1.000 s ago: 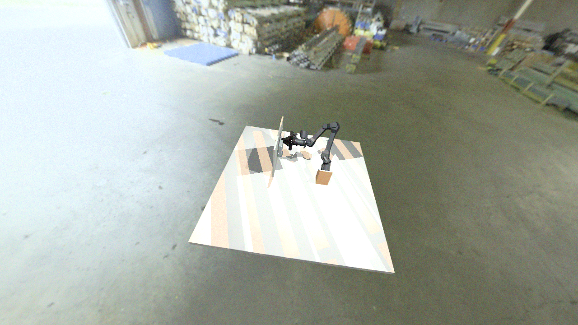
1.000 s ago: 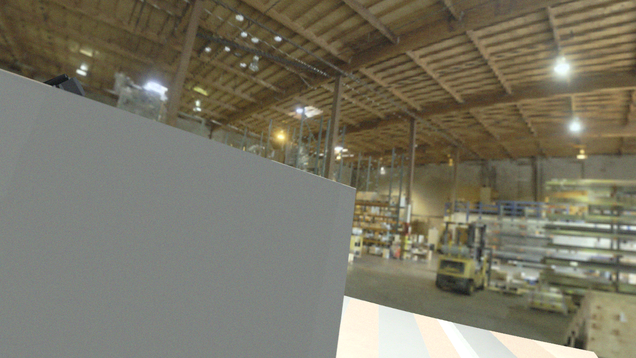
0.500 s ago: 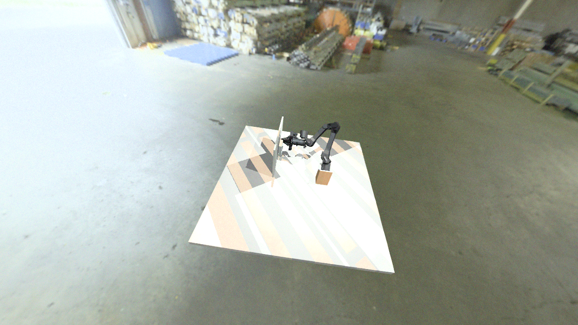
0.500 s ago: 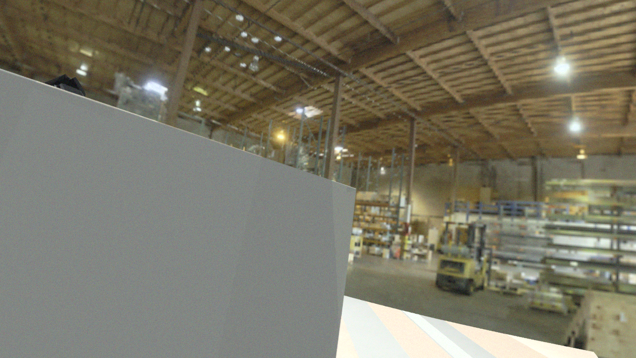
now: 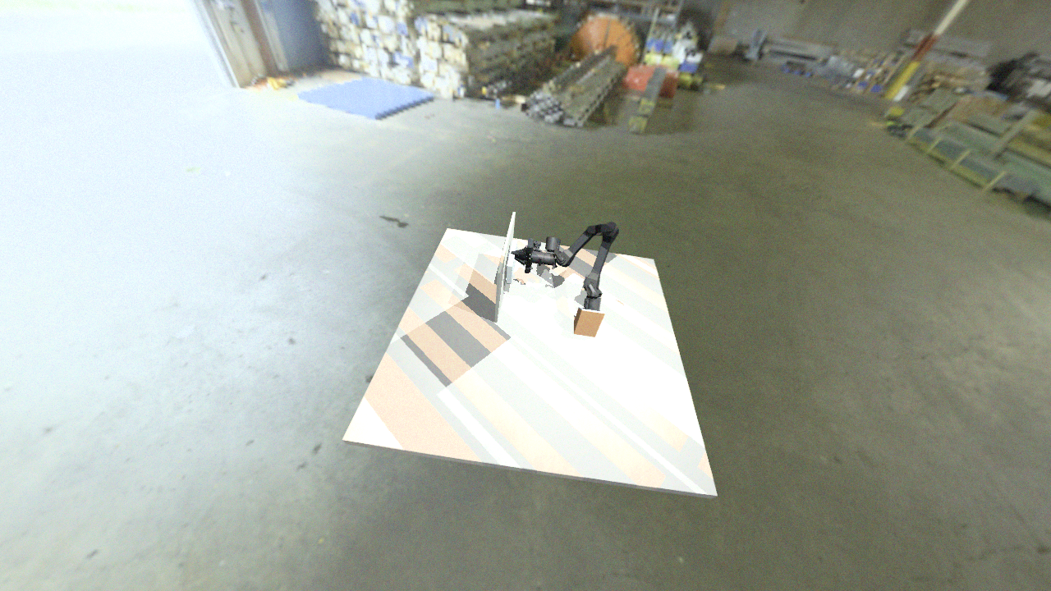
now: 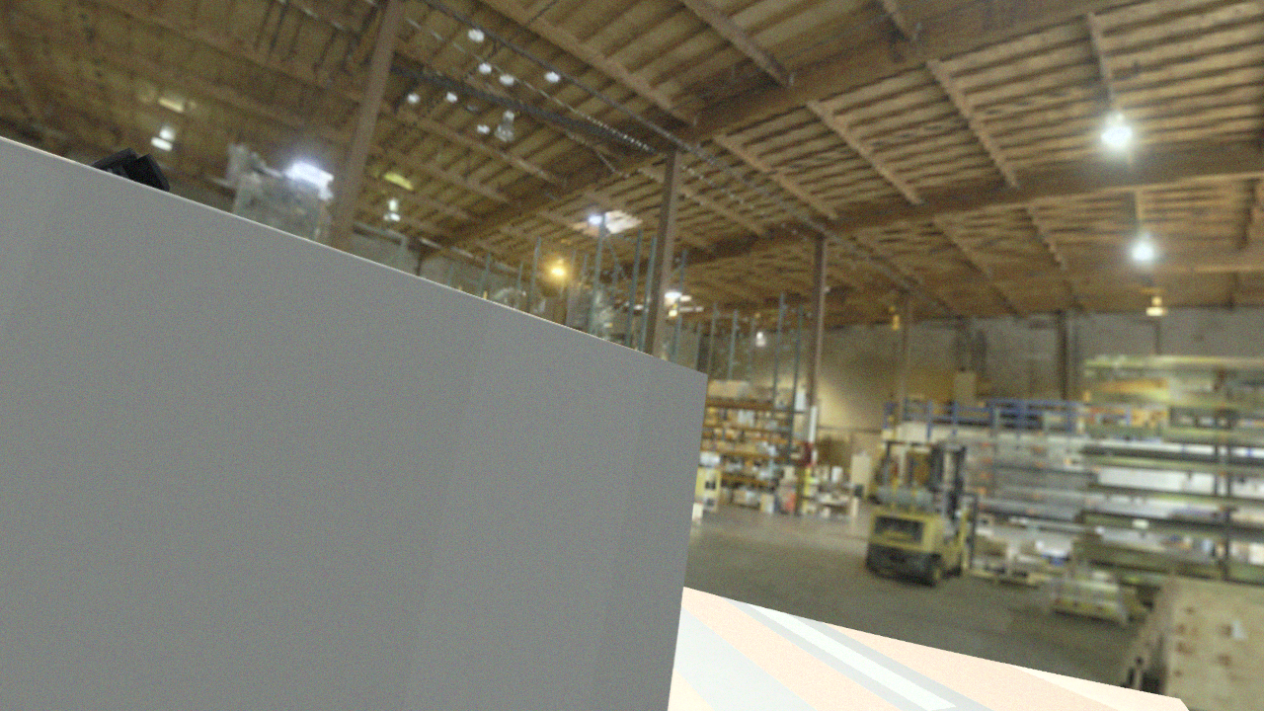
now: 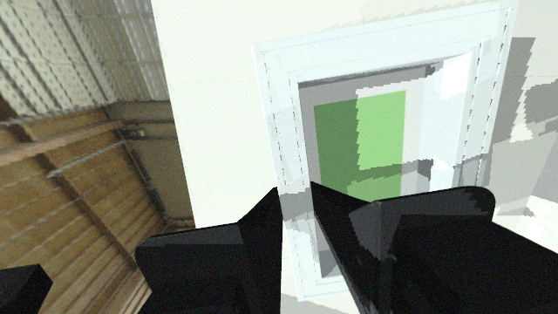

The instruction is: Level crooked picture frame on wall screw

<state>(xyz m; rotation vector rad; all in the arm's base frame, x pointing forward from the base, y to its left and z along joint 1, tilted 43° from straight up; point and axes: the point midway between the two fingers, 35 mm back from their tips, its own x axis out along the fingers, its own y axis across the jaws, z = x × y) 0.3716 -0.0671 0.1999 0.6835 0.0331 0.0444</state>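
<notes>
Now: gripper tip 50 mm above the picture frame and 10 mm to the left of it. From my gripper tip the other things lie so: wall panel 70 mm below, 20 mm ahead.
</notes>
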